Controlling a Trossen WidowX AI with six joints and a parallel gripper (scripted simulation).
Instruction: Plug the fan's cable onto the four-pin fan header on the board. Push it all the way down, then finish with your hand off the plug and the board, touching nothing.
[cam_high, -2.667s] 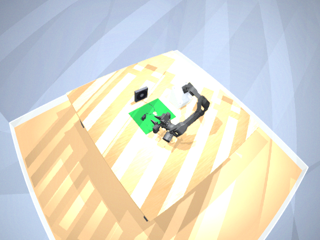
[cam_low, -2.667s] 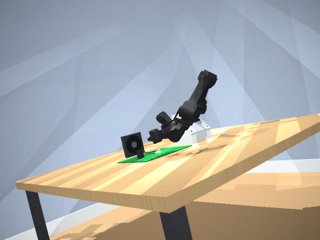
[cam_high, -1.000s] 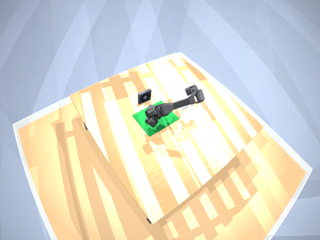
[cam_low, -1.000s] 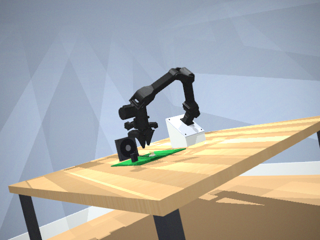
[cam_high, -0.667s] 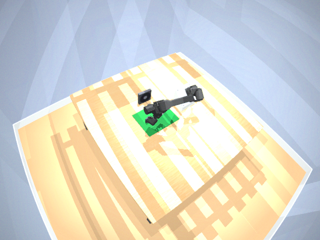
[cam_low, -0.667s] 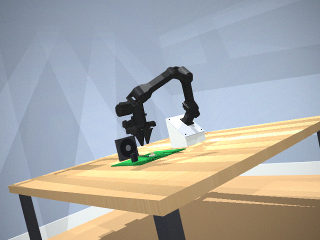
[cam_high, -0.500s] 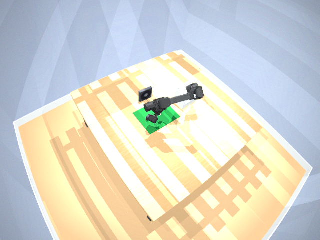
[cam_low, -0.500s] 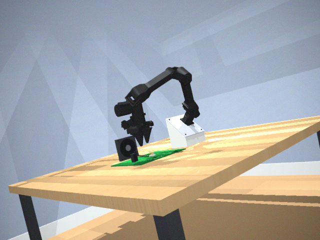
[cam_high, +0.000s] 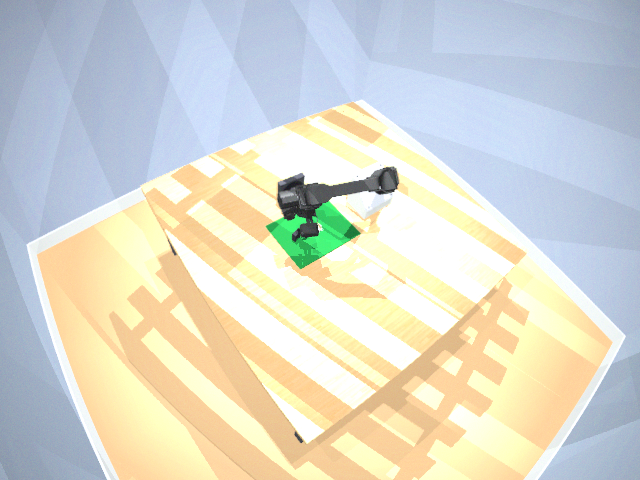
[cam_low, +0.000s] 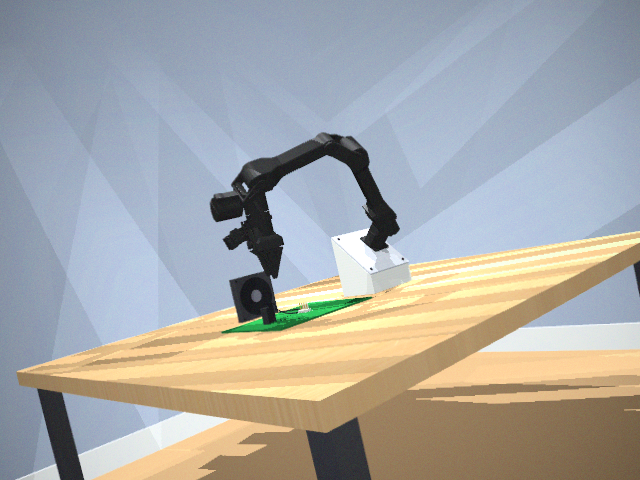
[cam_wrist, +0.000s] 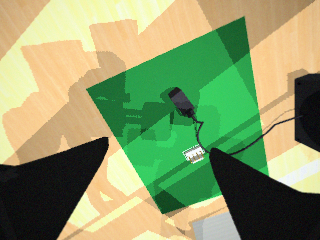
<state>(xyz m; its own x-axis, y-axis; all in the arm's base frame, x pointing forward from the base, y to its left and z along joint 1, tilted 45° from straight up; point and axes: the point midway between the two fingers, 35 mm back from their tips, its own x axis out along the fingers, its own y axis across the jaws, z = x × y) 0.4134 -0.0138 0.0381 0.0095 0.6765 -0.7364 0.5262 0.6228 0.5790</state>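
My gripper tip is 1 cm short of the dark fan plug, 4 cm to the left of it and 9 cm above it. Round my gripper tip: white four-pin header: 10 cm behind, 3 cm to the right, 11 cm below; then black fan: 11 cm behind, 22 cm to the right, 5 cm below; then green board: 8 cm behind, 3 cm to the right, 13 cm below.
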